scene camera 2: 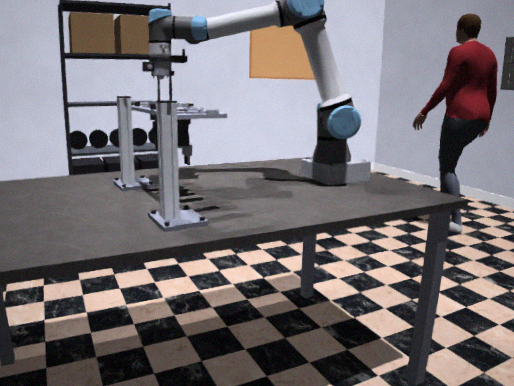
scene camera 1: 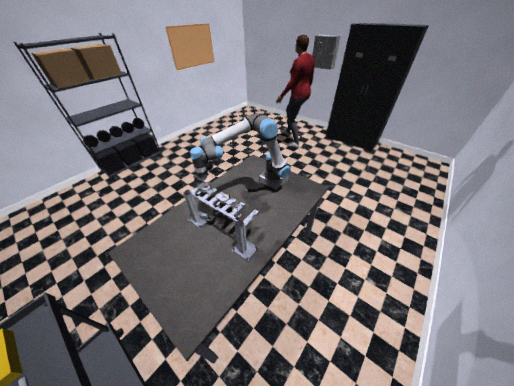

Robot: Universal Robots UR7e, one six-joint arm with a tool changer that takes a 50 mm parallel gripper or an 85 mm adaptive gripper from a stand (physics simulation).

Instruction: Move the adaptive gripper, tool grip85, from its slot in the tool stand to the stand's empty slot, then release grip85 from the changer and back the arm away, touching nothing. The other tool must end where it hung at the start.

In view: a tool stand point(scene camera 2: 171, 217).
